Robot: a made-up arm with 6 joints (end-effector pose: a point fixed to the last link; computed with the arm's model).
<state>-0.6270 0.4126 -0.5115 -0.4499 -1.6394 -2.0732</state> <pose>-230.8 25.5 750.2 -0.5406 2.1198 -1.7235</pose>
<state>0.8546 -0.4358 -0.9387 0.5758 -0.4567 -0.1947</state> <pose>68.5 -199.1 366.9 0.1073 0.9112 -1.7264</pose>
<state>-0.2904 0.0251 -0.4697 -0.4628 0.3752 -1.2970</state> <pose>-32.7 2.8 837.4 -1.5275 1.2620 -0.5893</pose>
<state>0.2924 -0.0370 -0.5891 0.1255 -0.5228 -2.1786</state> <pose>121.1 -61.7 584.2 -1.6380 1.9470 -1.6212</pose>
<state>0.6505 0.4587 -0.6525 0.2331 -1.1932 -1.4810</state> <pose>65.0 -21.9 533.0 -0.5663 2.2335 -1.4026</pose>
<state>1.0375 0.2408 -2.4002 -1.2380 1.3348 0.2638</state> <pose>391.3 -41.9 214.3 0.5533 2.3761 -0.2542</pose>
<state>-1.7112 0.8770 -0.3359 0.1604 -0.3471 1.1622</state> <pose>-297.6 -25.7 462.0 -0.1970 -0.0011 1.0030</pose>
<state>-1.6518 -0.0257 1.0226 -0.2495 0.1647 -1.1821</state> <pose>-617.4 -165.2 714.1 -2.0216 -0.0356 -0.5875</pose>
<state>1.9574 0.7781 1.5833 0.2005 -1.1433 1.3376</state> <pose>-96.5 -237.5 -72.4 -0.7438 -1.2240 0.3415</pose>
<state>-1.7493 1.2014 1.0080 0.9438 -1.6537 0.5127</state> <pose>-312.7 -115.3 534.7 0.2914 0.7150 0.4851</pose>
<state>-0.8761 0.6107 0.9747 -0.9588 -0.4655 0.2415</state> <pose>-81.0 84.0 1043.7 -1.3437 2.0432 -0.3516</pose>
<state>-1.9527 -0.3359 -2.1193 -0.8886 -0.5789 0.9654</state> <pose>-432.7 94.3 658.1 2.0825 -1.6778 1.0951</pose>
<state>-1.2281 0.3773 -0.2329 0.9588 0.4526 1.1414</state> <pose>-150.7 -1.1 665.1 -0.5191 -0.2403 1.0159</pose>
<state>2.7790 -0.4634 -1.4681 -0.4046 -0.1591 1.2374</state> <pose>-291.6 -97.4 173.1 -0.2057 1.8581 -2.2416</pose>
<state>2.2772 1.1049 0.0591 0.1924 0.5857 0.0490</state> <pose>54.7 -10.0 145.8 -1.2009 -1.6305 -2.0474</pose>
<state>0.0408 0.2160 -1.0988 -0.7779 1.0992 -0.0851</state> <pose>192.8 58.5 731.6 -0.5845 1.8599 0.3179</pose>
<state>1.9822 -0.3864 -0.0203 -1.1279 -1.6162 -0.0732</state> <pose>295.4 -479.5 72.6 0.6465 -1.2359 1.1660</pose>
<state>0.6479 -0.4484 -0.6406 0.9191 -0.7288 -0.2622</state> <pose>31.6 -227.7 379.4 0.4614 0.5082 -1.5310</pose>
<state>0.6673 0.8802 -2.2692 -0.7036 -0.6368 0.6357</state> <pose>22.1 287.6 465.8 1.2379 0.7102 -1.1517</pose>
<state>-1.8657 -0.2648 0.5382 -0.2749 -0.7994 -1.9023</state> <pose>-609.2 -226.7 494.5 -0.8153 0.3975 -1.6225</pose>
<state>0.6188 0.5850 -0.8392 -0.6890 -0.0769 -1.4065</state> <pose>220.1 72.8 615.5 -1.8873 2.0919 0.0113</pose>
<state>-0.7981 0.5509 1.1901 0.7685 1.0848 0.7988</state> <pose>-155.0 -32.2 799.8 -1.3361 1.2463 1.8906</pose>
